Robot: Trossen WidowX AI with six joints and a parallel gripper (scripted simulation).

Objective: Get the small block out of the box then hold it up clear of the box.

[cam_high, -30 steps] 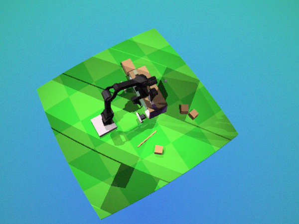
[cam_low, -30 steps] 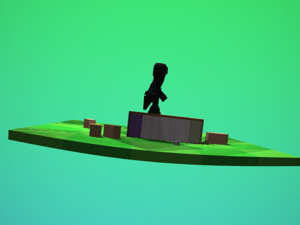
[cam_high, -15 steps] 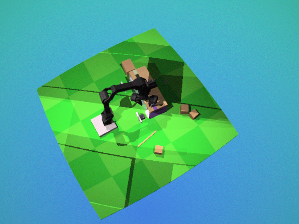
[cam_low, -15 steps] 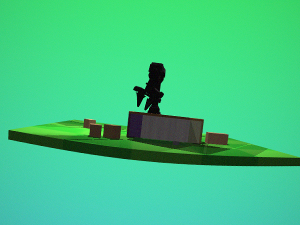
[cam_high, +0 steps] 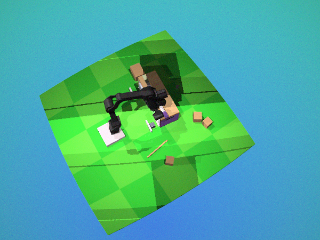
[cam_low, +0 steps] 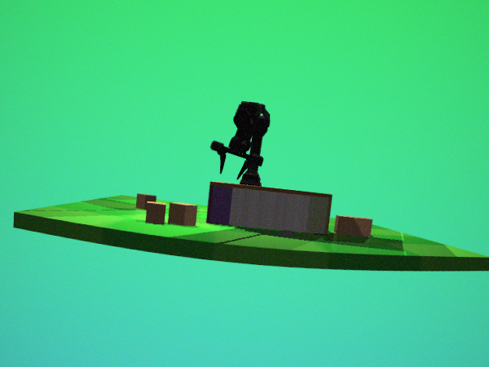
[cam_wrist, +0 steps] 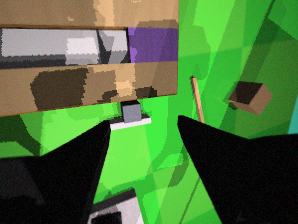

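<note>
Right now my gripper tip is 30 mm past the dark grey block, 10 mm to the left of it and 130 mm above it. The rest, counted from my gripper tip: tiny grey piece 270 mm ahead, 220 mm to the left, 140 mm below; thin stick 60 mm behind, 180 mm to the right, 150 mm below; box 40 mm ahead, 150 mm to the left, 90 mm below.
</note>
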